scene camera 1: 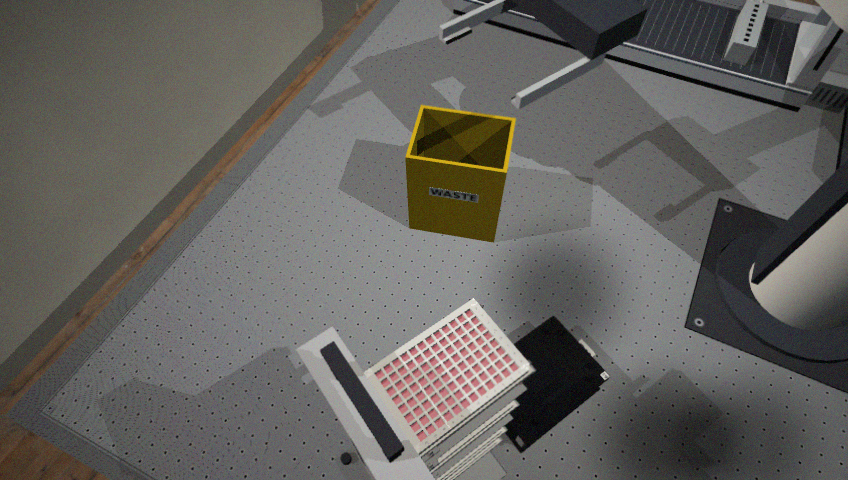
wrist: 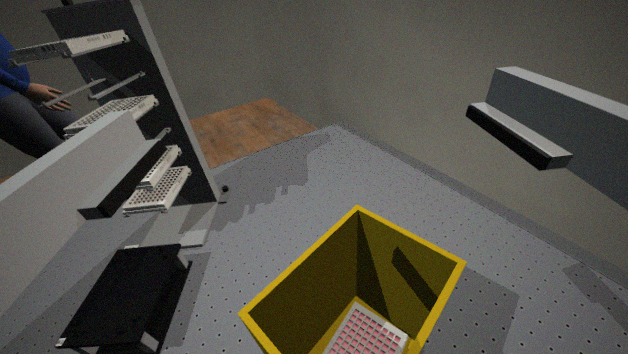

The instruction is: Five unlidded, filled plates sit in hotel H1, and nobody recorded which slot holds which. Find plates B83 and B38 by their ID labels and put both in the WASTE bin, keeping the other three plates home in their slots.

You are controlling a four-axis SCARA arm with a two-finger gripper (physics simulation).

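Places are measured from the arm's base along level axes (x back, y up, z left), in millimetres.
Where they show: gripper, between the fingertips: [scene camera 1: 477,66] [wrist: 313,109]; arm's base, origin of its link: [scene camera 1: 790,294].
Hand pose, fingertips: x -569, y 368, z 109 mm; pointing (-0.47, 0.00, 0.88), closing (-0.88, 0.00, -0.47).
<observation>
Things, the pixels of their top centre, and the offset from my fingertips. "spot": a spot on its surface instead.
- yellow WASTE bin, centre of its top: [wrist: 357,287] [scene camera 1: 461,137] dx -19, dy -155, dz -11 mm
- plate with pink wells, a spot on its surface: [wrist: 367,332] spot: dx -53, dy -337, dz +4 mm
- long device with a ribbed deck, a spot on its surface: [scene camera 1: 684,47] spot: dx +259, dy -306, dz -601 mm
The yellow WASTE bin [scene camera 1: 455,217] [wrist: 310,275] stands upright. A plate with pink wells [wrist: 367,332] lies inside it in the wrist view; its label does not show. Hotel H1 [wrist: 107,20] holds several white plates at different heights, with bare rails between some. Its top plate [scene camera 1: 452,371] [wrist: 95,42] has pink wells. A middle plate [wrist: 112,115] and two low plates [wrist: 162,167] [wrist: 160,192] also show. Labels are too small to read. My gripper [scene camera 1: 479,68] [wrist: 313,109] is open and empty, behind the bin in the scene view, with its fingers wide apart.
A black stand [scene camera 1: 556,380] [wrist: 125,295] is beside the hotel. The arm's dark base plate [scene camera 1: 708,285] is bolted at the right. A long device with a ribbed deck [scene camera 1: 684,47] lies at the back right. A person in blue [wrist: 10,95] is beyond the hotel.
</observation>
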